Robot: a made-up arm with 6 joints.
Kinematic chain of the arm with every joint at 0, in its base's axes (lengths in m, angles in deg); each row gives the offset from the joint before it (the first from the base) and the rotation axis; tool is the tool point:
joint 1: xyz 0 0 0.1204 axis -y
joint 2: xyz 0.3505 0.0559 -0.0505 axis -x
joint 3: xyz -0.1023 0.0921 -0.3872 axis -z
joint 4: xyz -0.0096 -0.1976 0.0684 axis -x
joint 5: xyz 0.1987 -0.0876 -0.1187 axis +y
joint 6: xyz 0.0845 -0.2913 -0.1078 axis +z
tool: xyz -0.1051 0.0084 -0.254
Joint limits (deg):
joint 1: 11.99..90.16
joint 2: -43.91..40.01
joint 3: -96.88..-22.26
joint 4: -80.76..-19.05
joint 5: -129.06..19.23
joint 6: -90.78..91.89
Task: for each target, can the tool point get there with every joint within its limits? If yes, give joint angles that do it. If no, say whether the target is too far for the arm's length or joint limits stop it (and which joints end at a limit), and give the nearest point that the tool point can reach.
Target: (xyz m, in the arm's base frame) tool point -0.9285 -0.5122 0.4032
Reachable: no: joint limits stop it (at a limit: joint 1, joint 2, joint 3, joint 4, joint 5, joint 6) | nearest point 0.0277 -0.4584 1.0267 | short by 1.143 m
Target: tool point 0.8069 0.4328 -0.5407
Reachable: yes | joints 22.64 3.28 -87.59 -28.05 -14.60 -75.17
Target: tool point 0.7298 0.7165 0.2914
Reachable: yes | joints 72.72 -26.28 -44.01 -63.48 -12.66 -22.44
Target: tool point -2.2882 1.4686 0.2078
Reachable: no: too far | nearest point -0.1491 0.8009 0.7696 | short by 2.310 m
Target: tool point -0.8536 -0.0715 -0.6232
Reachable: no: joint limits stop it (at a limit: joint 1, joint 3, joint 4, joint 6) | nearest point 0.1368 -0.1219 -0.6150 | short by 0.992 m
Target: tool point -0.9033 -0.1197 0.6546
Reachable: no: joint limits stop it (at a limit: joint 1, joint 2, joint 3, joint 4, joint 5, joint 6) | nearest point 0.0808 -0.2718 0.9443 | short by 1.037 m
